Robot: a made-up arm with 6 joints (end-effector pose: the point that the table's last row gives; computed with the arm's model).
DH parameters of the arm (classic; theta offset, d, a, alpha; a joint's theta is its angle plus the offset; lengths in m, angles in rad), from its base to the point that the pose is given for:
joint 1: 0 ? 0 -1.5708
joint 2: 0.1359 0 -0.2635 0
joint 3: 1.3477 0 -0.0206 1.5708
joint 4: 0 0.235 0 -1.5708
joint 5: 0 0 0.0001 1.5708
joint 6: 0 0.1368 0 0
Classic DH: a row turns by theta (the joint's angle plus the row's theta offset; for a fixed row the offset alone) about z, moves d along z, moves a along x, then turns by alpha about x.
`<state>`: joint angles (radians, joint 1 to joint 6).
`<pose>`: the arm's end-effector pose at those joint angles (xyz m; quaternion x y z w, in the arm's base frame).
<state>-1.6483 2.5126 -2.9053 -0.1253 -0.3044 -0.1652</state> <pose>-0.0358 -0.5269 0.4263 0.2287 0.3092 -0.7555 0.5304</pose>
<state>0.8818 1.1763 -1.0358 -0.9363 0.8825 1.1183</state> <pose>0.2258 0.1402 0.2741 -0.0623 0.8612 0.0072 0.5044</pose>
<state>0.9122 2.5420 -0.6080 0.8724 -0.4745 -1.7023</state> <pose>0.1583 0.1265 -0.1634 -0.7684 0.6145 -0.1775 0.0233</pose>
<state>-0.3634 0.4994 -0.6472 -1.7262 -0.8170 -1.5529</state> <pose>0.1344 0.0542 0.3164 -0.6474 -0.2367 -0.7214 0.0663</pose>
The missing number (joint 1, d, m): 0.0785
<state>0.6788 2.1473 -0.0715 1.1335 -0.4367 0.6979</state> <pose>0.0856 0.0018 -0.0685 0.4967 0.8389 -0.1668 0.1475</pose>
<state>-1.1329 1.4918 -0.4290 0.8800 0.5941 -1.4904</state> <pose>0.1328 -0.1442 0.0373 0.1863 0.9531 0.0607 0.2308</pose>
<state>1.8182 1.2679 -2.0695 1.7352 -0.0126 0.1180</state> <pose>-0.0412 0.1698 0.6398 -0.0117 -0.3352 -0.9097 0.2446</pose>
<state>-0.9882 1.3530 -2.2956 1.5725 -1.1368 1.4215</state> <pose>-0.0422 -0.1615 0.6024 -0.0052 -0.5658 0.6071 0.5579</pose>
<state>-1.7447 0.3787 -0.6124 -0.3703 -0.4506 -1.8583</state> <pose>0.0062 -0.0890 0.3933 0.1598 -0.3740 0.8537 0.3253</pose>
